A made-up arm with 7 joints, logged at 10 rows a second.
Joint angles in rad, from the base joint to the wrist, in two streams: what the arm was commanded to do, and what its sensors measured. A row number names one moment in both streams.
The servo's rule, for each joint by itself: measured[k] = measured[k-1] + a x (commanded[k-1-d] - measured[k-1]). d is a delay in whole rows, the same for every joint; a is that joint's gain. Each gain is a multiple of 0.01, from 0.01 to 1. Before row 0 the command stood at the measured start. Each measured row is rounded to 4 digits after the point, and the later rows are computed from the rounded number. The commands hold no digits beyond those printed.
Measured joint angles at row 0: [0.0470 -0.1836 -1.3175 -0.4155 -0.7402 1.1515 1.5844]
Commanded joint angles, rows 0 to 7: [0.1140 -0.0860 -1.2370 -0.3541 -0.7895 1.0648 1.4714]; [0.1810 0.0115 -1.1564 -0.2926 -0.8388 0.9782 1.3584]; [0.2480 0.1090 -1.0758 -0.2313 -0.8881 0.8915 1.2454]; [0.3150 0.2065 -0.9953 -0.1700 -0.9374 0.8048 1.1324]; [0.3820 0.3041 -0.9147 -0.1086 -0.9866 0.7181 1.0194]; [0.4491 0.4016 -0.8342 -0.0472 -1.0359 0.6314 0.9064]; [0.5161 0.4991 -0.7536 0.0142 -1.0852 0.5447 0.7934]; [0.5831 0.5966 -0.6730 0.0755 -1.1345 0.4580 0.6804]
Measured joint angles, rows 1 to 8: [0.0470 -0.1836 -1.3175 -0.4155 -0.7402 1.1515 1.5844]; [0.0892 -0.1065 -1.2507 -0.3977 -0.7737 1.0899 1.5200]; [0.1470 -0.0133 -1.1724 -0.3672 -0.8180 1.0106 1.4279]; [0.2106 0.0833 -1.0922 -0.3278 -0.8657 0.9260 1.3239]; [0.2764 0.1806 -1.0118 -0.2820 -0.9145 0.8399 1.2147]; [0.3429 0.2782 -0.9312 -0.2317 -0.9635 0.7534 1.1034]; [0.4098 0.3757 -0.8507 -0.1782 -1.0127 0.6668 0.9911]; [0.4768 0.4732 -0.7701 -0.1224 -1.0620 0.5801 0.8784]
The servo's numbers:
d 1
a 0.63 0.79 0.83 0.29 0.68 0.71 0.57

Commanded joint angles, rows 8 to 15: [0.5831 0.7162 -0.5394 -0.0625 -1.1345 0.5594 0.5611]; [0.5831 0.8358 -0.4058 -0.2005 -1.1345 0.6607 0.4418]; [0.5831 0.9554 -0.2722 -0.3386 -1.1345 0.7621 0.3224]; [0.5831 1.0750 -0.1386 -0.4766 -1.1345 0.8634 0.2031]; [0.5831 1.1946 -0.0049 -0.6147 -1.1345 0.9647 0.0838]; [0.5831 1.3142 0.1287 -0.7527 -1.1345 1.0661 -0.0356]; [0.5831 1.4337 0.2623 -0.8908 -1.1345 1.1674 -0.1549]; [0.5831 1.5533 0.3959 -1.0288 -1.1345 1.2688 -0.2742]
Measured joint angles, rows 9 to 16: [0.5438 0.5707 -0.6895 -0.0650 -1.1113 0.4934 0.7655]; [0.5686 0.6856 -0.5649 -0.0643 -1.1271 0.5403 0.6490]; [0.5777 0.8043 -0.4328 -0.1038 -1.1321 0.6258 0.5309]; [0.5811 0.9237 -0.2995 -0.1719 -1.1337 0.7226 0.4121]; [0.5824 1.0432 -0.1660 -0.2603 -1.1342 0.8226 0.2930]; [0.5828 1.1628 -0.0323 -0.3631 -1.1344 0.9235 0.1738]; [0.5830 1.2824 0.1013 -0.4761 -1.1345 1.0247 0.0544]; [0.5831 1.4019 0.2349 -0.5964 -1.1345 1.1260 -0.0649]
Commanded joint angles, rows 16 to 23: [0.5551 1.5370 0.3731 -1.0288 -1.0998 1.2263 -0.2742]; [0.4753 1.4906 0.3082 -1.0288 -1.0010 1.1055 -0.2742]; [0.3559 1.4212 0.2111 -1.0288 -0.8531 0.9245 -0.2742]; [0.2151 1.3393 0.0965 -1.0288 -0.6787 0.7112 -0.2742]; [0.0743 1.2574 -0.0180 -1.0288 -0.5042 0.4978 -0.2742]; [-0.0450 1.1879 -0.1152 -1.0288 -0.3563 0.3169 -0.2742]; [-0.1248 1.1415 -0.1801 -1.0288 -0.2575 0.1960 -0.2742]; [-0.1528 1.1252 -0.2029 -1.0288 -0.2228 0.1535 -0.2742]
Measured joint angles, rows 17 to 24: [0.5831 1.5215 0.3685 -0.7218 -1.1345 1.2274 -0.1842]; [0.5655 1.5337 0.3723 -0.8108 -1.1109 1.2266 -0.2355]; [0.5087 1.4997 0.3191 -0.8740 -1.0362 1.1406 -0.2576]; [0.4124 1.4377 0.2295 -0.9189 -0.9117 0.9872 -0.2671]; [0.2881 1.3600 0.1191 -0.9508 -0.7533 0.7912 -0.2711]; [0.1534 1.2789 0.0053 -0.9734 -0.5839 0.5829 -0.2729]; [0.0284 1.2070 -0.0947 -0.9895 -0.4291 0.3940 -0.2736]; [-0.0681 1.1553 -0.1656 -1.0009 -0.3124 0.2534 -0.2739]
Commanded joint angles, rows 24 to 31: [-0.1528 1.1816 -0.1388 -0.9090 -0.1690 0.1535 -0.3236]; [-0.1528 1.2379 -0.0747 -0.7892 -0.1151 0.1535 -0.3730]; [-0.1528 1.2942 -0.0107 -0.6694 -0.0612 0.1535 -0.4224]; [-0.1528 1.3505 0.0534 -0.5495 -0.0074 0.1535 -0.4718]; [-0.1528 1.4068 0.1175 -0.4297 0.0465 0.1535 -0.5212]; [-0.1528 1.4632 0.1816 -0.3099 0.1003 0.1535 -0.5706]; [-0.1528 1.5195 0.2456 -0.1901 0.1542 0.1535 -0.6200]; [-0.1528 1.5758 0.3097 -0.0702 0.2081 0.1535 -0.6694]
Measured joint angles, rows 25 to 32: [-0.1215 1.1315 -0.1966 -1.0090 -0.2515 0.1825 -0.2741]; [-0.1412 1.1711 -0.1486 -0.9800 -0.1954 0.1619 -0.3023]; [-0.1485 1.2239 -0.0873 -0.9247 -0.1408 0.1559 -0.3426]; [-0.1512 1.2794 -0.0237 -0.8507 -0.0867 0.1542 -0.3881]; [-0.1522 1.3356 0.0403 -0.7634 -0.0328 0.1537 -0.4358]; [-0.1526 1.3918 0.1044 -0.6666 0.0211 0.1536 -0.4845]; [-0.1527 1.4482 0.1685 -0.5632 0.0750 0.1535 -0.5336]; [-0.1528 1.5045 0.2325 -0.4550 0.1289 0.1535 -0.5828]
